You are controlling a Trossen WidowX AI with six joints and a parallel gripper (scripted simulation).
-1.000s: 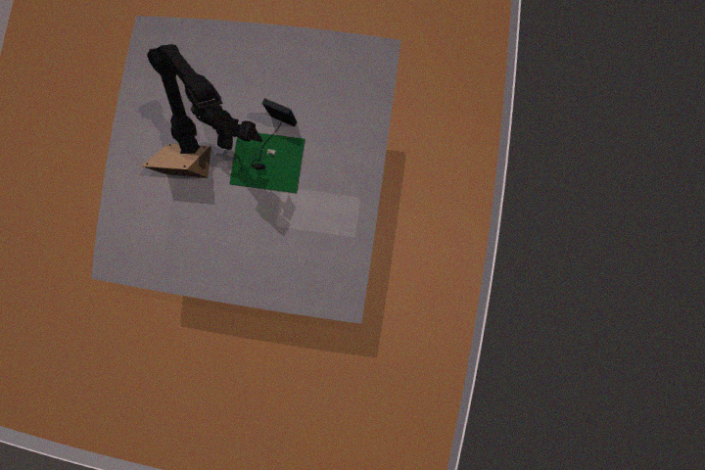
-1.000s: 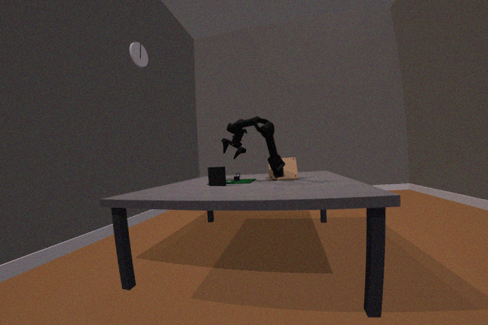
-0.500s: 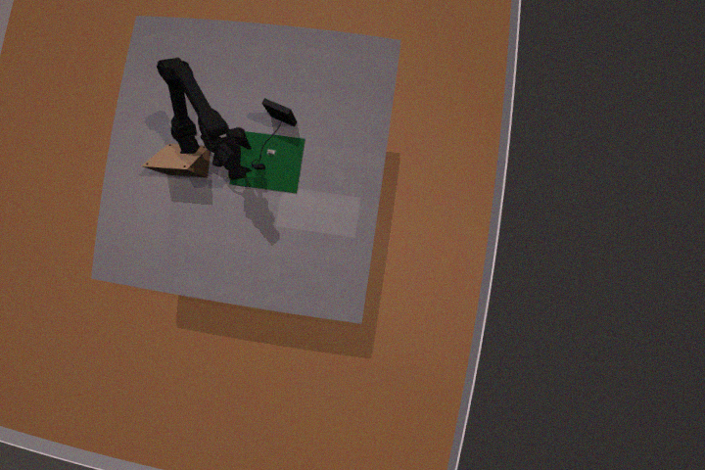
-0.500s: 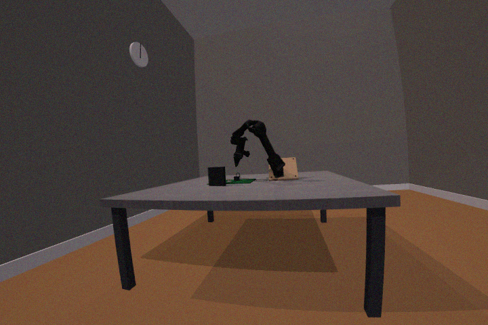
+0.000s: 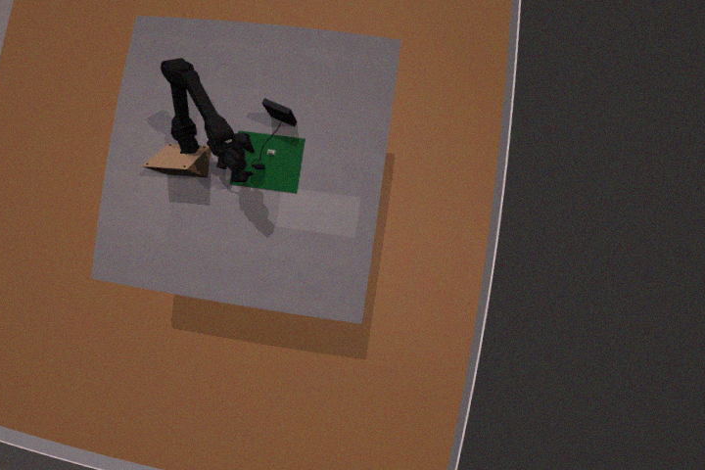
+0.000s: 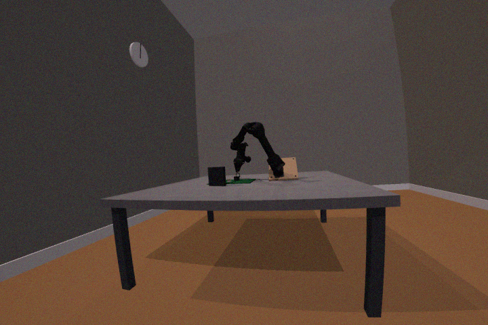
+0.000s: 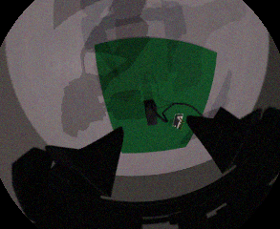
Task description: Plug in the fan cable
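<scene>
The fan plug is 5 cm below my gripper tip and 1 cm ahead of it. From my gripper tip the other things lie so: fan header 7 cm to the left, 7 cm below, 6 cm ahead; then black fan 21 cm to the left, 10 cm ahead, 1 cm below; then green board 8 cm below, 4 cm ahead, 3 cm to the left.
</scene>
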